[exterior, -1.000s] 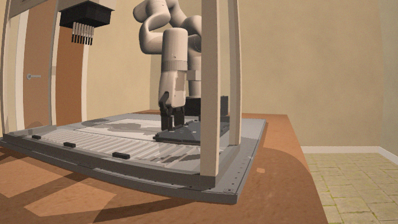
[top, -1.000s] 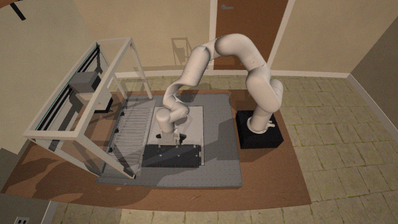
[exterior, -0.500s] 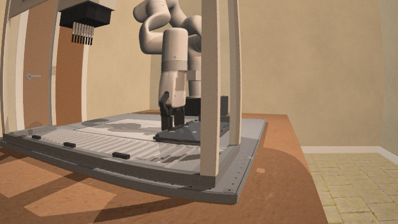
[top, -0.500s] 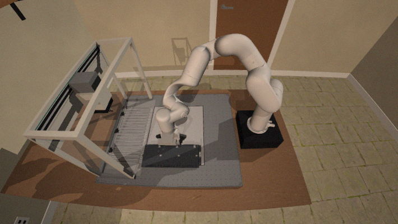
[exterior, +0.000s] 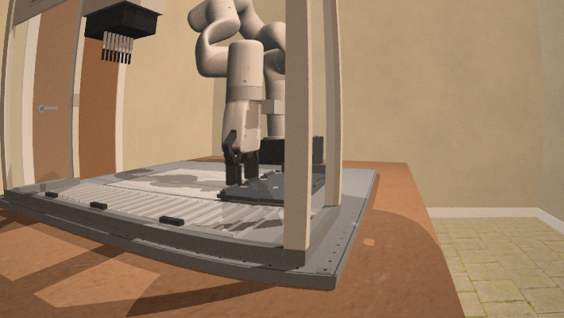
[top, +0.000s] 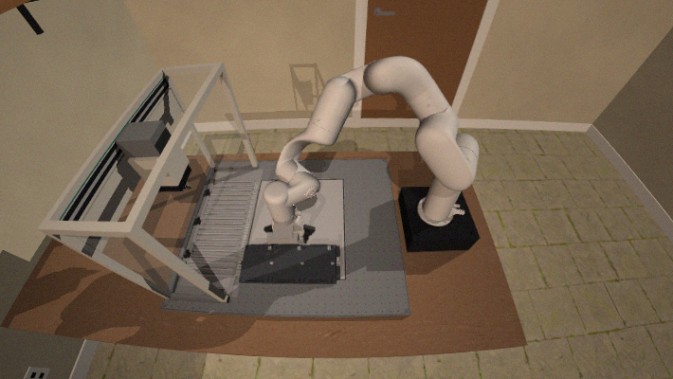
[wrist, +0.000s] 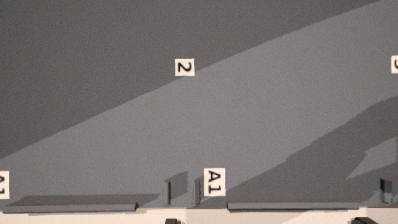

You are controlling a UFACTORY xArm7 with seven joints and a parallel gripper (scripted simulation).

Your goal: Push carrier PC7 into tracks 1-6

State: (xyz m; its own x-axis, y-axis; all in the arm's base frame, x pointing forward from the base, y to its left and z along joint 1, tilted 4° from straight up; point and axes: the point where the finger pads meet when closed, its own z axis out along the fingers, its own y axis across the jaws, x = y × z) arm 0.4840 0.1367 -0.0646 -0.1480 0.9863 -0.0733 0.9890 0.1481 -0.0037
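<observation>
Now: the carrier PC7 9 cm to the left of my hand and 1 cm behind it.
</observation>
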